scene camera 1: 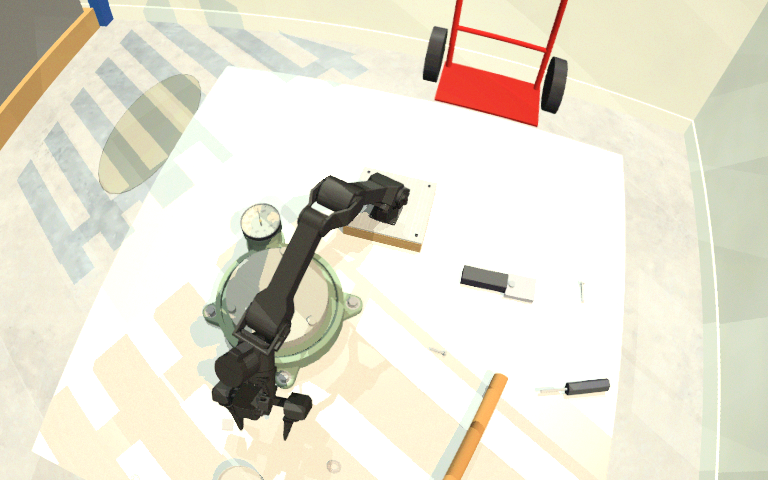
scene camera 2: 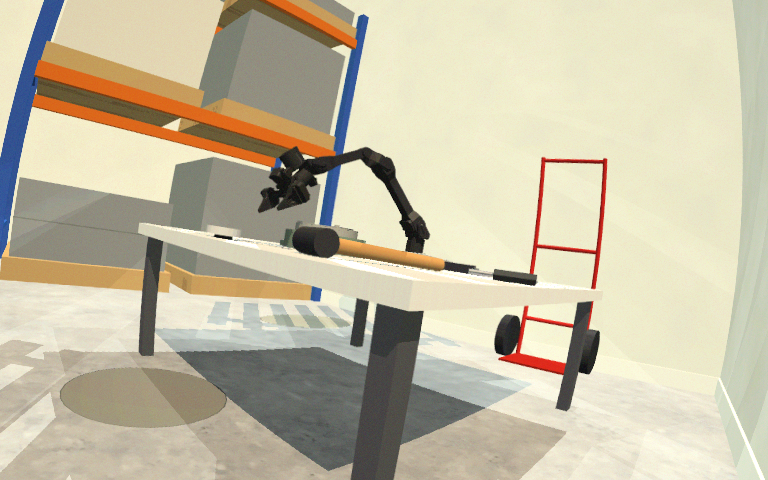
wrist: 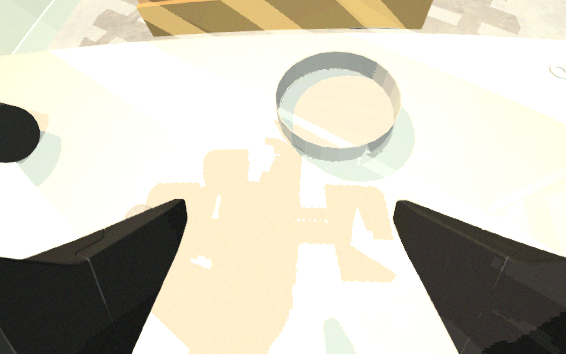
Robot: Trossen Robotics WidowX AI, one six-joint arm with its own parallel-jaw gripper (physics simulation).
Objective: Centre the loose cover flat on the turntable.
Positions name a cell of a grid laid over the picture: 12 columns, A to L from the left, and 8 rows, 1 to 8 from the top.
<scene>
My gripper shows in scene camera 1 (E8), in scene camera 2 (E4) and in the wrist view (G5).
</scene>
